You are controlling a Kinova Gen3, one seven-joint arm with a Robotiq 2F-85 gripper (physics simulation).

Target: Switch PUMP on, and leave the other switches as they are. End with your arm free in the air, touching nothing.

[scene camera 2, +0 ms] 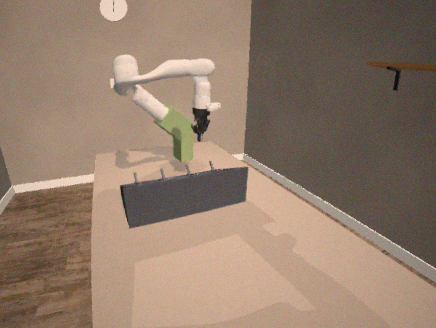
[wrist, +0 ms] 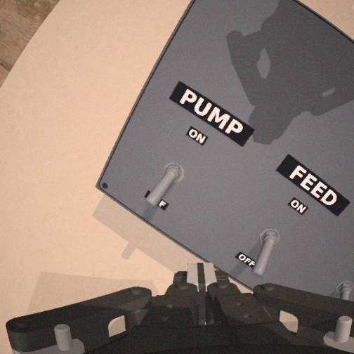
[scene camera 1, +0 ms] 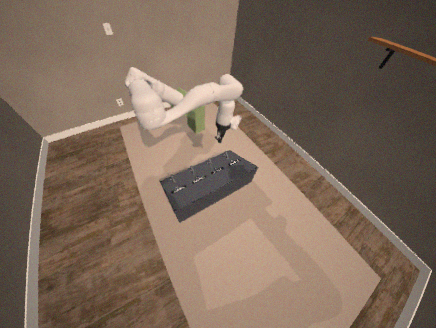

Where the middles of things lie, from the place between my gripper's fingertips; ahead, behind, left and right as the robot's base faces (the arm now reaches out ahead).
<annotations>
My hand is 9 cm short of the dark grey switch panel (scene camera 2: 153, 201), 13 cm to the left of it and 15 cm above it.
</annotations>
